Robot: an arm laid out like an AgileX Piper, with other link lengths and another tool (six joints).
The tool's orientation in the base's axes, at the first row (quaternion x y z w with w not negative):
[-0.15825 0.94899 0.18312 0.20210]
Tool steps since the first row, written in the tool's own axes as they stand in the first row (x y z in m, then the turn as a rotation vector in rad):
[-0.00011 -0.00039 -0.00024 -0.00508 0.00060 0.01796]
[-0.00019 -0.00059 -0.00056 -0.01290 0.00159 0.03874]
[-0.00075 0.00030 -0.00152 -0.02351 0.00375 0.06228]
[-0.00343 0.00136 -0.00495 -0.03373 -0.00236 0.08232]
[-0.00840 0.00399 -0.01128 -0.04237 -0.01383 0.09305]
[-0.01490 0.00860 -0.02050 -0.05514 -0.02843 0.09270]
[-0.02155 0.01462 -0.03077 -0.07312 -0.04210 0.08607]
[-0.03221 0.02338 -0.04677 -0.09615 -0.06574 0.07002]
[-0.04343 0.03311 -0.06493 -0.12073 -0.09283 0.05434]
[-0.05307 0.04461 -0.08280 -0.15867 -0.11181 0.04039]
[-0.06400 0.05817 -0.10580 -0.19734 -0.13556 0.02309]
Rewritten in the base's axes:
[0.00016 -0.00042 0.00014 0.01003 0.00907 -0.01288]
[0.00020 -0.00071 0.00039 0.02322 0.02027 -0.02683]
[0.00004 -0.00019 0.00171 0.03929 0.03426 -0.04157]
[0.00086 -0.00006 0.00611 0.05697 0.03943 -0.05585]
[0.00213 0.00078 0.01444 0.07226 0.03567 -0.06442]
[0.00304 0.00253 0.02647 0.08870 0.02553 -0.06263]
[0.00322 0.00512 0.03985 0.10727 0.01480 -0.05292]
[0.00398 0.00868 0.06067 0.13089 -0.00746 -0.03579]
[0.00417 0.01234 0.08384 0.15727 -0.03227 -0.01928]
[0.00241 0.01732 0.10657 0.19277 -0.04618 0.00397]
[-0.00066 0.02230 0.13482 0.22960 -0.06551 0.02903]

